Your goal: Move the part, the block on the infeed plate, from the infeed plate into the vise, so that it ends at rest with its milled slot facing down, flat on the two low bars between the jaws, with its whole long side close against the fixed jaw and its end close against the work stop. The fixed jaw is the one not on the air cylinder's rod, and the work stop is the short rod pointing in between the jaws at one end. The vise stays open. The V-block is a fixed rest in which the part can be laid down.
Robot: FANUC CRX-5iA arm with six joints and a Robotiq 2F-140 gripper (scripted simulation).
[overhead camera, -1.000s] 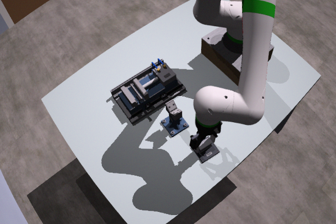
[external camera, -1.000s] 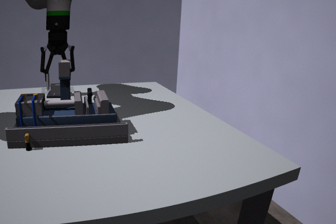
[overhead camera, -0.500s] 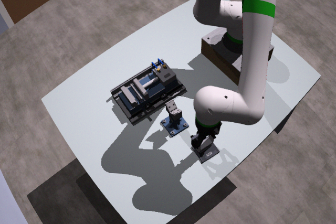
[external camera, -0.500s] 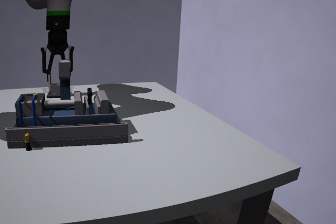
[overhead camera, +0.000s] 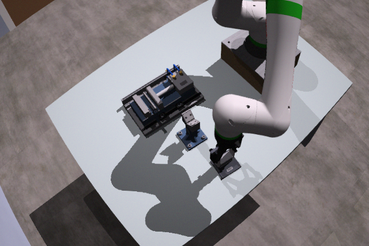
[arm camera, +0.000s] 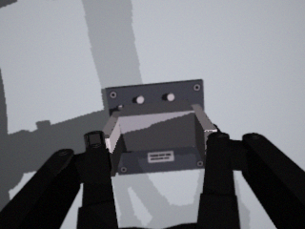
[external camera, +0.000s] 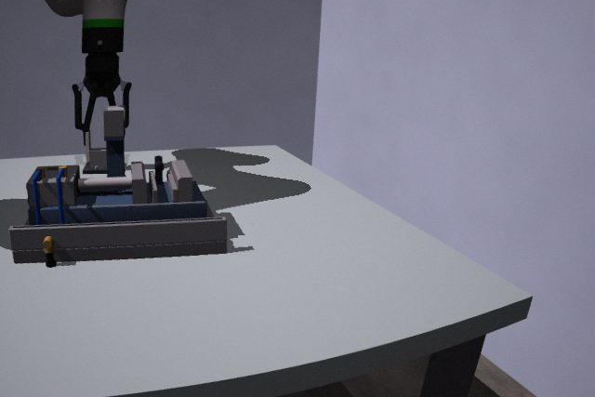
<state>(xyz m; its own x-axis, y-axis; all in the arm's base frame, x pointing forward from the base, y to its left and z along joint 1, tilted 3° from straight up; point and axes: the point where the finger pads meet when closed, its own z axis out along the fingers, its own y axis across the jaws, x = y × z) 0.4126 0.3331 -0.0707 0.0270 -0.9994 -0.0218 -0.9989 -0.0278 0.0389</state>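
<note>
Now: the dark infeed plate 5 cm below my hand and 1 cm to the left of it. Also, from my hand: part: 3 cm below, 1 cm to the left; blue work stop: 29 cm to the right, 14 cm ahead, 1 cm above; black work stop: 31 cm to the right, 14 cm ahead, 4 cm above.
</note>
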